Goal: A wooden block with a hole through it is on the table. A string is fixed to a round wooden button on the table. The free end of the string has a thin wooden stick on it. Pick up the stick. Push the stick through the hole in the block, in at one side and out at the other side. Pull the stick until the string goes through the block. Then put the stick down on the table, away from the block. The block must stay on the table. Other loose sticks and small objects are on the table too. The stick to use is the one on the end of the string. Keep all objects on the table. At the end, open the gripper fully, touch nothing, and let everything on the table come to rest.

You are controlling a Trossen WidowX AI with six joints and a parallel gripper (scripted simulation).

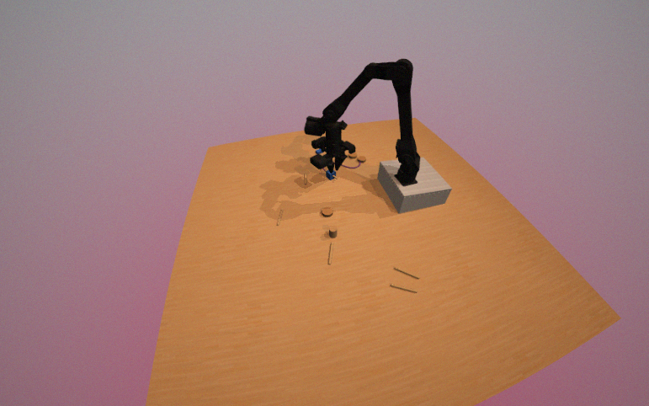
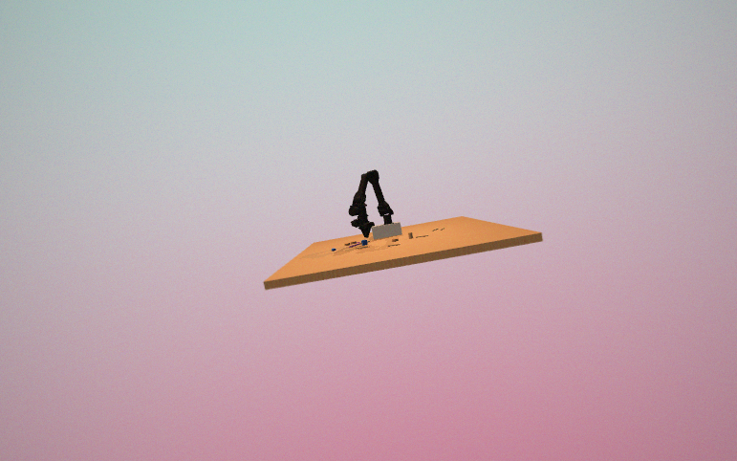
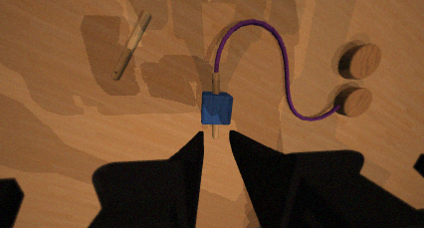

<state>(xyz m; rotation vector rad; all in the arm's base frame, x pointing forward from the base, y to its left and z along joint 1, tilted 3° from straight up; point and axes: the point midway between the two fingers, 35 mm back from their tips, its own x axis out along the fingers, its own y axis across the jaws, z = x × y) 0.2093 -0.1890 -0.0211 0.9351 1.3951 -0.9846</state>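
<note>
My gripper tip is 1 cm short of the blue block, 2 cm to the left of it and 3 cm above it. The rest, counted from my gripper tip: small wooden cylinder: 10 cm ahead, 27 cm to the left, 2 cm below; thin stick: 1 cm ahead, 3 cm to the right, 3 cm below.
</note>
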